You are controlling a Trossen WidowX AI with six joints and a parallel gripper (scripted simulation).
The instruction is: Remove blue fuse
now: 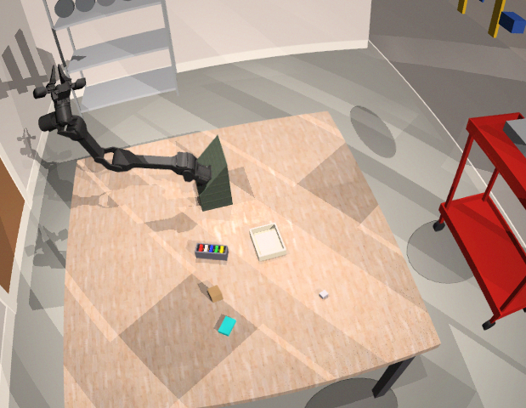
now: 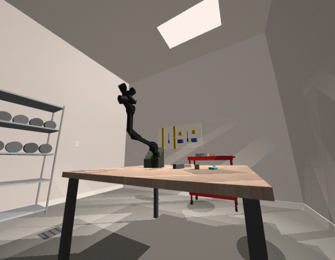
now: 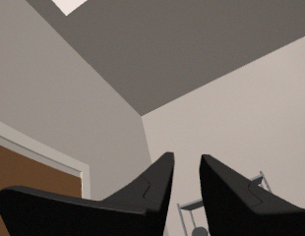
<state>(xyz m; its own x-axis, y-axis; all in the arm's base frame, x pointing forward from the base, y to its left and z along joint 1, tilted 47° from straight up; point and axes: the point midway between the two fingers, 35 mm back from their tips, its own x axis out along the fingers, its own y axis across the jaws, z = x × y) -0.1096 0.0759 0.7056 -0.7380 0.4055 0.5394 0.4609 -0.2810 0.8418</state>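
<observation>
My gripper tip is now 31 cm short of the blue fuse, 45 cm to the right of it and 70 cm above it. Also, from my gripper tip: white fuse 30 cm ahead, 44 cm to the left, 70 cm below; red fuse 30 cm ahead, 42 cm to the left, 70 cm below; green fuse 31 cm ahead, 47 cm to the left, 70 cm below.
</observation>
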